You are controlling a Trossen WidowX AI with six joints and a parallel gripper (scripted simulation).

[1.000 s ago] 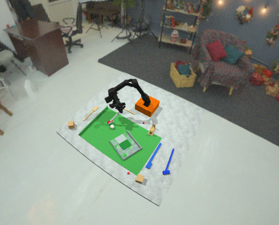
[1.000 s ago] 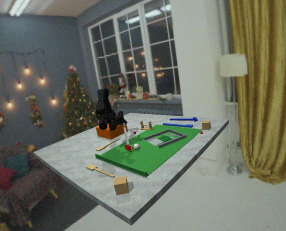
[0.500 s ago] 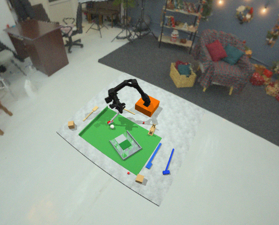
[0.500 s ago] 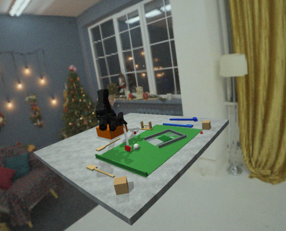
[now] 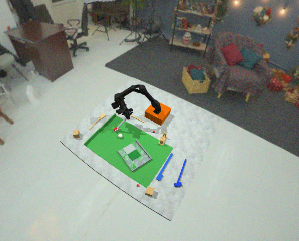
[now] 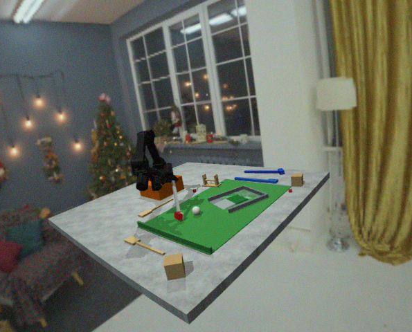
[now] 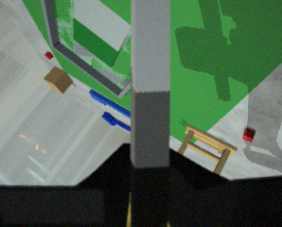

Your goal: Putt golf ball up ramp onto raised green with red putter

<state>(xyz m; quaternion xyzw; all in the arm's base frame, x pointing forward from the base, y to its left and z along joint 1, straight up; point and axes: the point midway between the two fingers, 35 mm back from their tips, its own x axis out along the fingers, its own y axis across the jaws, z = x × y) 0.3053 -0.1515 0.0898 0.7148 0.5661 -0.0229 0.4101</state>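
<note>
The red putter lies 30 mm ahead of my gripper tip, 50 mm to the right of it and 50 mm below it. Round my gripper tip: white golf ball: 120 mm ahead, 10 mm to the right, 140 mm below; then wooden rack: 110 mm behind, 340 mm to the left, 130 mm below.
</note>
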